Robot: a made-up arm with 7 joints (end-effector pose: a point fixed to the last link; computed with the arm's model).
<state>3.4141 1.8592 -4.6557 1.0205 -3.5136 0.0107 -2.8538</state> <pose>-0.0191 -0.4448 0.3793 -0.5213 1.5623 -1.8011</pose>
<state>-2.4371 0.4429 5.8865 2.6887 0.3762 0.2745 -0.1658</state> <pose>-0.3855 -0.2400 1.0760 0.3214 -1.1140 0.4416</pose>
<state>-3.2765 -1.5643 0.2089 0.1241 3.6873 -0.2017 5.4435</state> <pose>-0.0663 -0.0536 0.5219 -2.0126 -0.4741 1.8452</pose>
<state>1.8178 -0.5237 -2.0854 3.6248 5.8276 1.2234 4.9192</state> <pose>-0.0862 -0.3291 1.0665 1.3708 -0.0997 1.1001</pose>
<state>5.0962 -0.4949 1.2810 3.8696 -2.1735 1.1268 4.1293</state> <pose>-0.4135 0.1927 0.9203 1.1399 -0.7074 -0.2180</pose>
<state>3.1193 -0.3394 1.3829 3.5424 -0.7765 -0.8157 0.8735</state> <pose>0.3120 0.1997 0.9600 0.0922 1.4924 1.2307</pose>
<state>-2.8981 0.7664 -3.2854 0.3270 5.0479 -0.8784 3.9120</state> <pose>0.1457 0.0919 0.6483 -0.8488 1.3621 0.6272</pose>
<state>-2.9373 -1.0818 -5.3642 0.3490 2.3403 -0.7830 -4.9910</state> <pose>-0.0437 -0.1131 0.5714 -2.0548 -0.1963 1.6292</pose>
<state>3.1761 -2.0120 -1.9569 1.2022 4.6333 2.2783 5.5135</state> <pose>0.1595 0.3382 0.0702 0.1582 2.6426 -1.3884</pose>
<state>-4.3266 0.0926 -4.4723 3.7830 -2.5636 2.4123 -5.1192</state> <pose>0.1721 0.2461 0.9175 -2.9165 0.1303 0.2812</pose>
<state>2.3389 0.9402 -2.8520 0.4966 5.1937 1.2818 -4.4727</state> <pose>0.1513 -0.1039 0.6588 0.9388 -1.7105 0.9081</pose>
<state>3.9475 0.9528 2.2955 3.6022 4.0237 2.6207 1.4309</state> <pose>-0.4712 -0.3340 0.5874 1.0217 2.2587 0.6874</pose>
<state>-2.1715 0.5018 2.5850 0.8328 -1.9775 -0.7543 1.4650</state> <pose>0.2184 0.1328 0.6976 -1.6229 -1.2864 -1.1907</pose>
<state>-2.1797 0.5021 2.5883 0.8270 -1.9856 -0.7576 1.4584</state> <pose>0.2176 0.1317 0.6951 -1.6252 -1.3008 -1.1890</pose>
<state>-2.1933 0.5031 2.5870 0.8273 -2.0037 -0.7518 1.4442</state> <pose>0.2198 0.1279 0.6936 -1.6370 -1.3227 -1.2099</pose>
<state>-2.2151 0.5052 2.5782 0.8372 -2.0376 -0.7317 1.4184</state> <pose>0.2264 0.1193 0.6934 -1.6644 -1.3566 -1.2654</pose>
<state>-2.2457 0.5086 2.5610 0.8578 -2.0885 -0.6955 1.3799</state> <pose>0.2375 0.1048 0.6949 -1.7107 -1.4037 -1.3584</pose>
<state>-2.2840 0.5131 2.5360 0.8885 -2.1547 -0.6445 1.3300</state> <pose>0.2521 0.0835 0.6982 -1.7776 -1.4637 -1.4834</pose>
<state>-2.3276 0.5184 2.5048 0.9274 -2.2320 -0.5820 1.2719</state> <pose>0.2682 0.0555 0.7034 -1.8648 -1.5339 -1.6291</pose>
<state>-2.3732 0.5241 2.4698 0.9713 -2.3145 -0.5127 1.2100</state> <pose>0.2833 0.0219 0.7102 -1.9702 -1.6102 -1.7804</pose>
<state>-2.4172 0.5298 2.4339 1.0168 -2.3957 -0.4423 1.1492</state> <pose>0.2951 -0.0150 0.7183 1.8858 1.5238 1.7356</pose>
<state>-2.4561 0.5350 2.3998 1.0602 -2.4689 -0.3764 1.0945</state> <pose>0.3026 -0.0514 0.7269 1.7757 1.4124 1.6398</pose>
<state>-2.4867 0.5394 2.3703 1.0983 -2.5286 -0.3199 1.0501</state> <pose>0.3061 -0.0834 0.7353 1.6897 1.3200 1.5506</pose>
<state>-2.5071 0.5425 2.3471 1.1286 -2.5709 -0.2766 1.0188</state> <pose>0.3071 -0.1079 0.7424 1.6298 1.2499 1.4817</pose>
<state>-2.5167 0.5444 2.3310 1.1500 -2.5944 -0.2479 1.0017</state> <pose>0.3073 -0.1235 0.7480 1.5951 1.2017 1.4417</pose>
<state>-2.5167 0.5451 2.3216 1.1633 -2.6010 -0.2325 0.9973</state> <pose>0.3078 -0.1306 0.7518 1.5815 1.1725 1.4307</pose>
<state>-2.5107 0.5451 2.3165 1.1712 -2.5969 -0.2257 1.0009</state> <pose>0.3089 -0.1323 0.7545 1.5812 1.1552 1.4389</pose>
